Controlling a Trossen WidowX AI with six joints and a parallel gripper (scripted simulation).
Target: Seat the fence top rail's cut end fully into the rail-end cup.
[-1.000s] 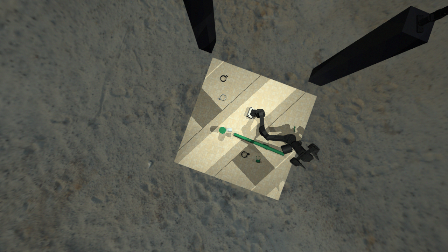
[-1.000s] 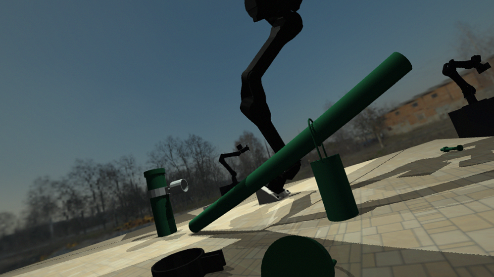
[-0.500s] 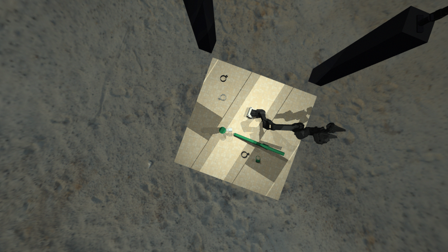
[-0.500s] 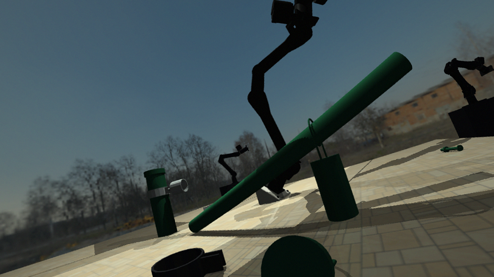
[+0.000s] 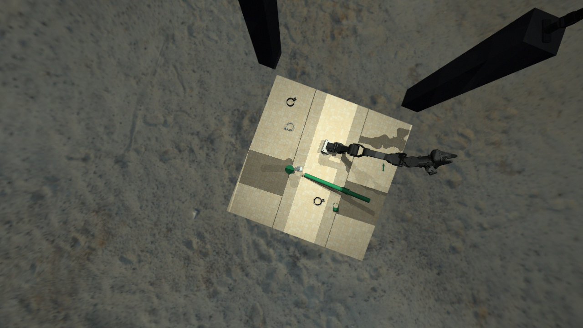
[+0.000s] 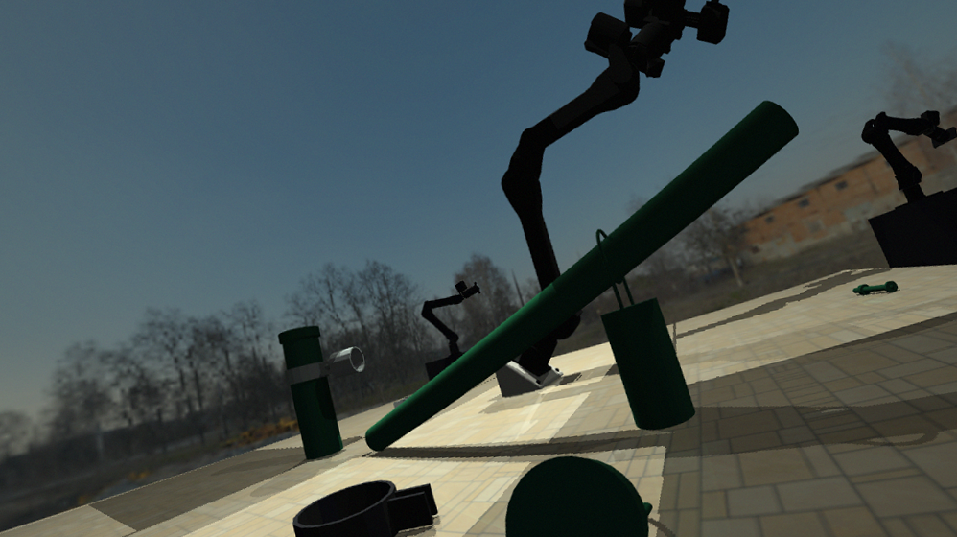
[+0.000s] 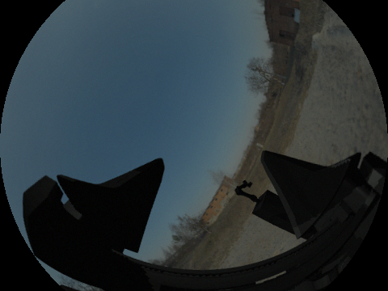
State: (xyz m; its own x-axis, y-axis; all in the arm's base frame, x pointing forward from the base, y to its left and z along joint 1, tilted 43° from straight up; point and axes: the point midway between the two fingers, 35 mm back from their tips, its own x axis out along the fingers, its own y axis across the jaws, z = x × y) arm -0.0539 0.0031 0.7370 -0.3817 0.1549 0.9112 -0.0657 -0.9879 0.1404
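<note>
Now: gripper tip 72 cm to the left of the rail-end cup, 46 cm above it and 35 cm short of it. The rest, counted from my gripper tip: green bolt 58 cm below, 7 cm ahead; short green post 49 cm below, 38 cm ahead, 27 cm to the right.
</note>
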